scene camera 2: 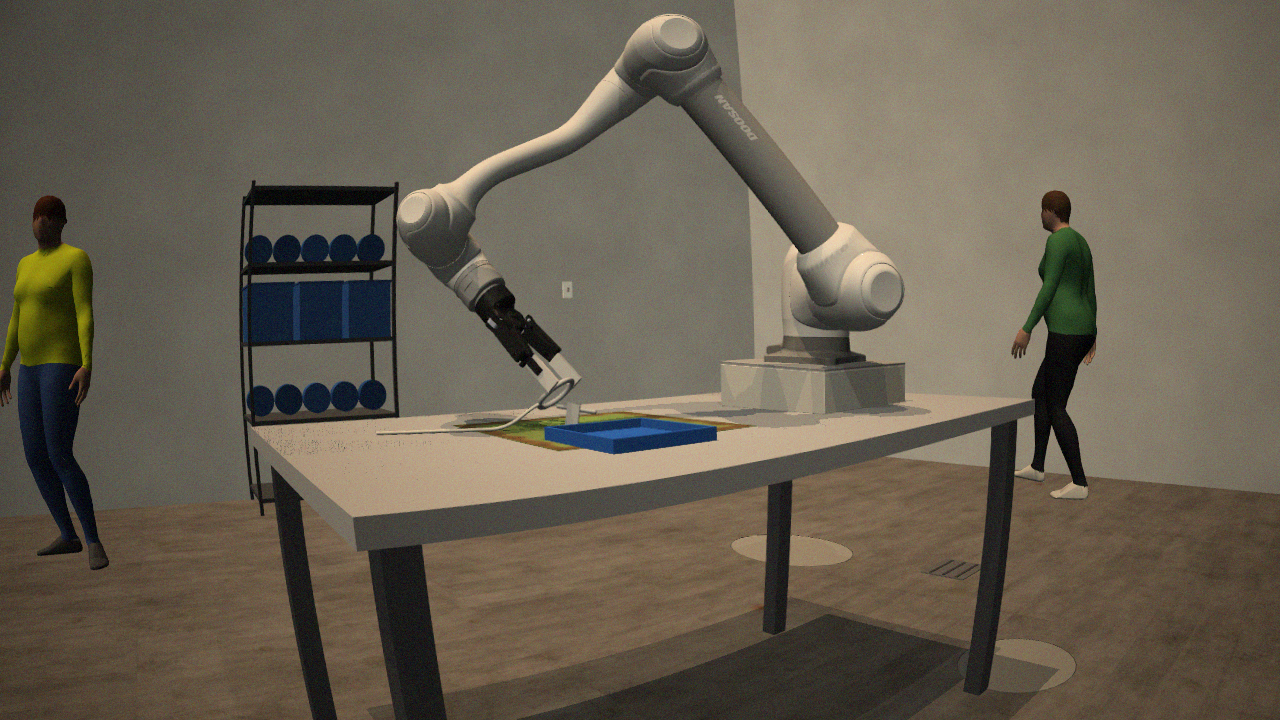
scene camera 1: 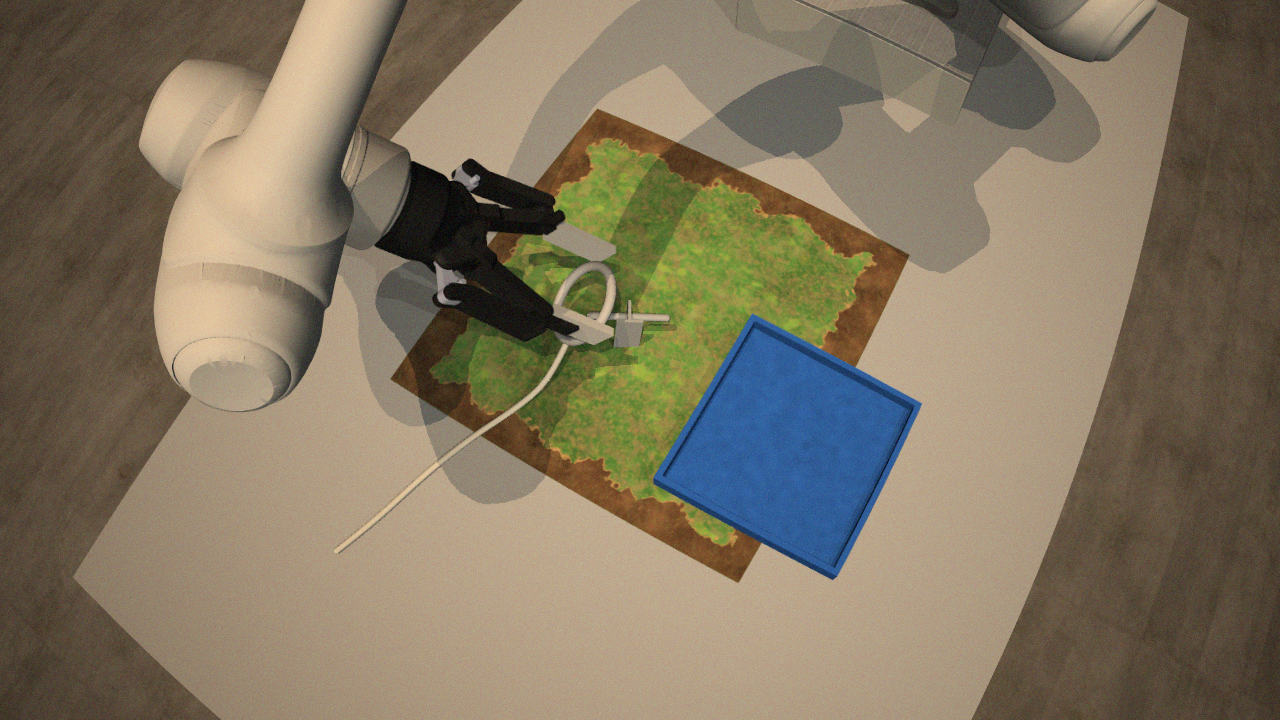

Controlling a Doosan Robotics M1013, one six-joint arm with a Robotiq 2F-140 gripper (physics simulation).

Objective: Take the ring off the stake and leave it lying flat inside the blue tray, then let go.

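Pixels of known places: gripper, fingertip midpoint: (scene camera 2: 565, 385) (scene camera 1: 604, 294); arm's base, origin of the base link: (scene camera 2: 816, 361).
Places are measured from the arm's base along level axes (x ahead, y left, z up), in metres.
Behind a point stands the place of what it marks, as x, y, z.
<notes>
My gripper (scene camera 1: 608, 291) @(0.586, -0.176, -0.018) (scene camera 2: 560, 383) @(0.586, -0.176, -0.018) is shut on a pale ring (scene camera 1: 614, 286) @(0.581, -0.168, -0.005) (scene camera 2: 544, 402) @(0.627, -0.190, -0.045), whose opposite sides are between the two light finger pads. The ring is tilted and held above the green mat. A long pale tail runs from it down to the left across the table. The stake (scene camera 1: 628, 333) @(0.593, -0.153, -0.069) (scene camera 2: 573, 414) @(0.592, -0.151, -0.069), a small grey block with a thin crossbar, stands on the mat close beside the ring. In the first view the crossbar's left end overlaps the ring; whether it still passes through cannot be told. The shallow blue tray (scene camera 1: 792, 447) @(0.646, 0.030, -0.088) (scene camera 2: 626, 440) @(0.735, 0.109, -0.077) is to the right, empty.
The green and brown mat (scene camera 1: 760, 268) @(0.467, -0.054, -0.094) lies on the pale table (scene camera 1: 1002, 358) @(0.479, 0.225, -0.095) (scene camera 2: 465, 483) @(1.030, 0.131, -0.095), partly under the tray. The robot's base block (scene camera 2: 810, 386) @(0.177, 0.085, -0.041) stands at the table's far side. A shelf rack (scene camera 2: 324, 194) and two people (scene camera 2: 55, 304) (scene camera 2: 1067, 277) are beyond the table.
</notes>
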